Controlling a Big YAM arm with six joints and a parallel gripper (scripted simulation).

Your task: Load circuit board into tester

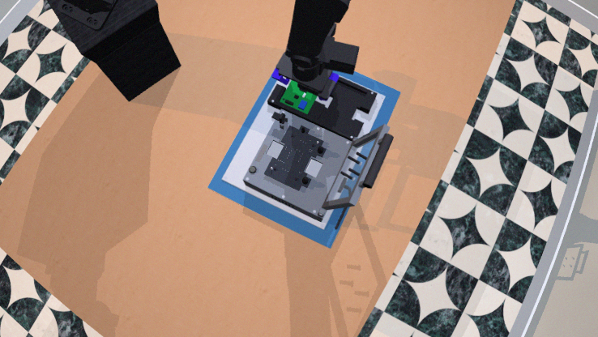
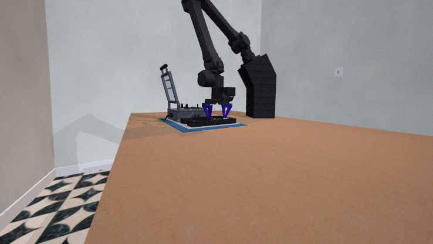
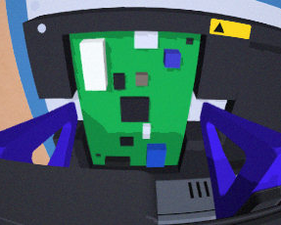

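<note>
Now: hand right at the green circuit board. The rest, counted from my hand: black plate 50 mm ahead, 170 mm to the right, 50 mm above; tester 80 mm ahead, 140 mm to the right, 90 mm above; dark latch hook 20 mm behind, 110 mm to the right, 60 mm above.
</note>
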